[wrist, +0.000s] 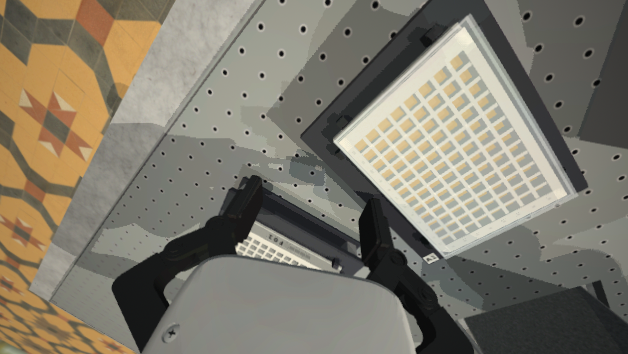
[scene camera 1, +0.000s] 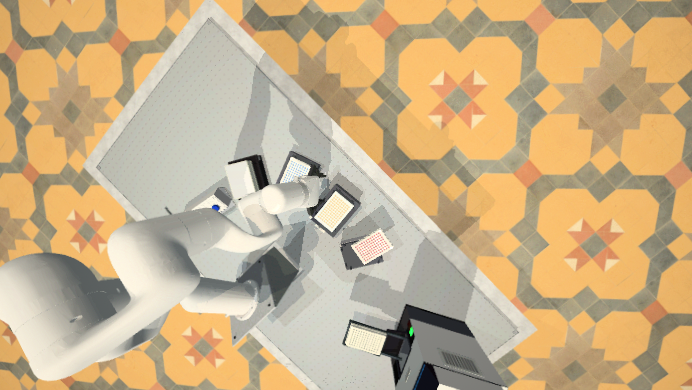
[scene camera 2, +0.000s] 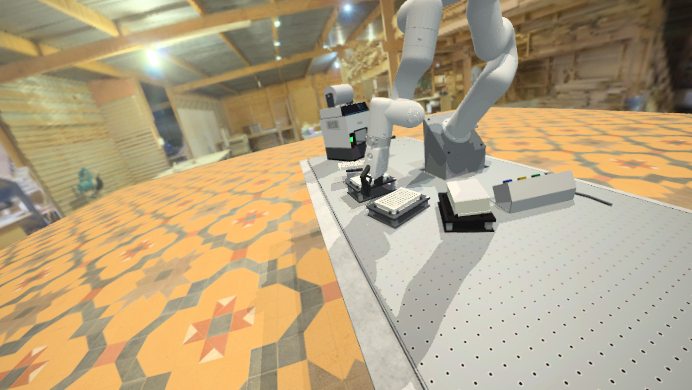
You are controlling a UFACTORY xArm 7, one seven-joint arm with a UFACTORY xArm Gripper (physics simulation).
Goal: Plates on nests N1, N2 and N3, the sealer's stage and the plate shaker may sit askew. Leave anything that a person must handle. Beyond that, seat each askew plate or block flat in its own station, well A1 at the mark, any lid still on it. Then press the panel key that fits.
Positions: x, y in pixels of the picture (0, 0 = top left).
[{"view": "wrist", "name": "my gripper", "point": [313, 199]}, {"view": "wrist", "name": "blue-welled plate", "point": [262, 242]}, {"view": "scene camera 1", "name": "red-welled plate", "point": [373, 245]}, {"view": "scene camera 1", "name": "white lidded plate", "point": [241, 176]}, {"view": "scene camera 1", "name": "cream well plate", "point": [360, 337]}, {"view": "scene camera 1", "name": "black instrument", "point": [415, 342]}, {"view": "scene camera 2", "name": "white lidded plate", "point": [467, 197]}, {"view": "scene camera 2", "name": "black instrument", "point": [352, 134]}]
